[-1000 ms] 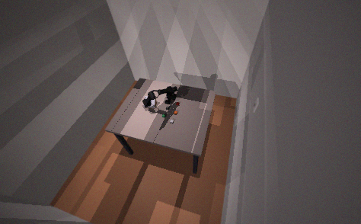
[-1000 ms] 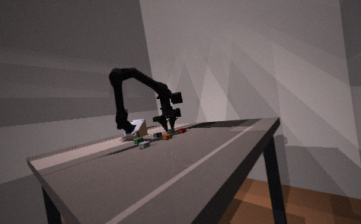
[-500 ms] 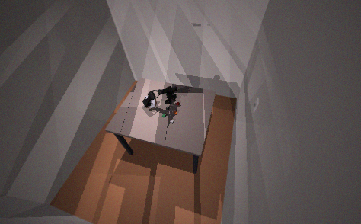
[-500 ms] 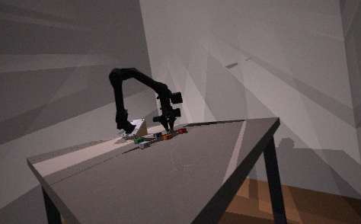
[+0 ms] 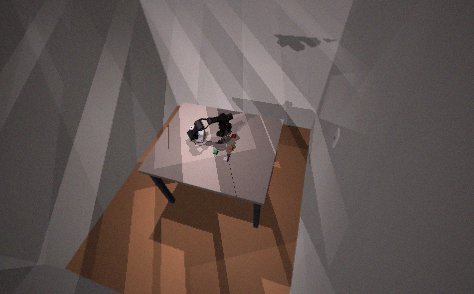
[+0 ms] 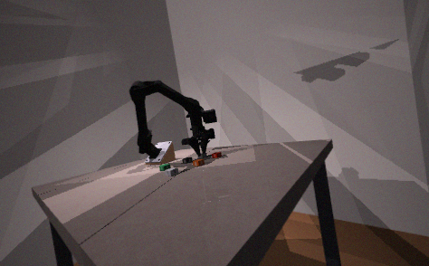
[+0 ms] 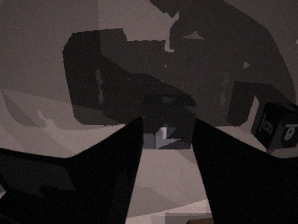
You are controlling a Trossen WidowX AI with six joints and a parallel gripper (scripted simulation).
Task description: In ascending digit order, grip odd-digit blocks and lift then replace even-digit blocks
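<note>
Now: gripper tip 10 cm to the left of the black block and 1 cm past it. The rest, counted from my gripper tip: grey block (right at my gripper tip); orange block (14 cm to the right, 11 cm ahead); red block (10 cm ahead).
</note>
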